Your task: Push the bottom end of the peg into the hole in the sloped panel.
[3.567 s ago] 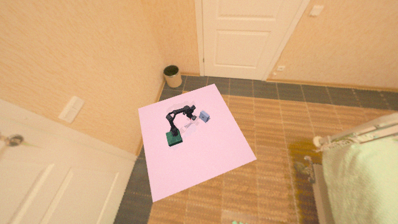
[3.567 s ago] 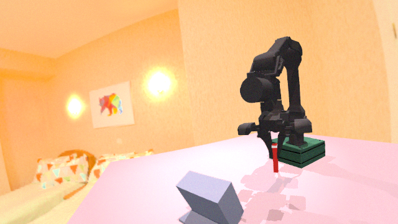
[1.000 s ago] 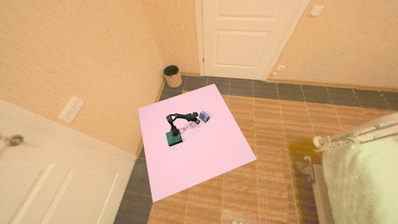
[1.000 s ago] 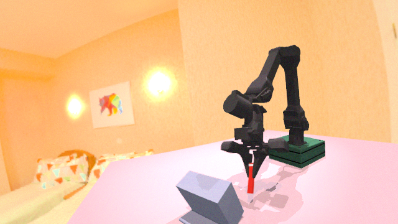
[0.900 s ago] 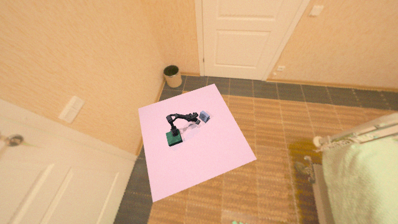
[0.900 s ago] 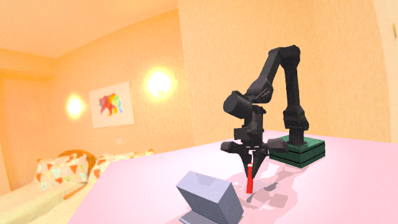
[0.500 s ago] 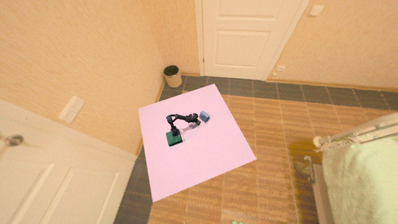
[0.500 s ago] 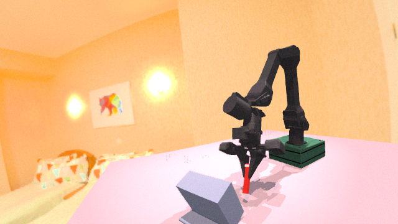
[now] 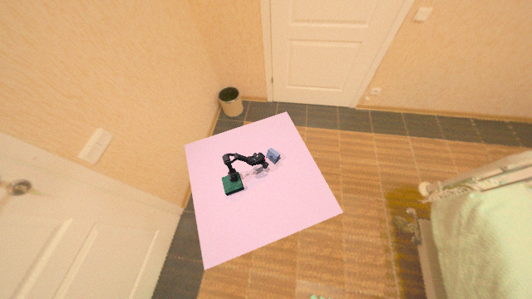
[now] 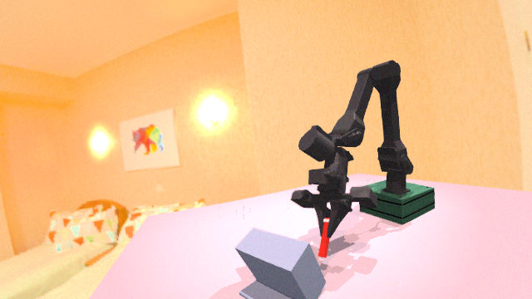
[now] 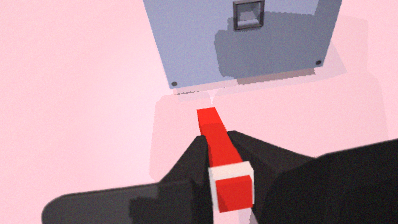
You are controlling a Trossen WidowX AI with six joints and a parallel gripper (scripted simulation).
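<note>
Now: gripper tip 11 cm short of the grey-blue sloped panel, 1 cm to the right of it and 2 cm above it. Round my gripper tip: red square peg 1 cm behind, 1 cm to the right, 1 cm above.
</note>
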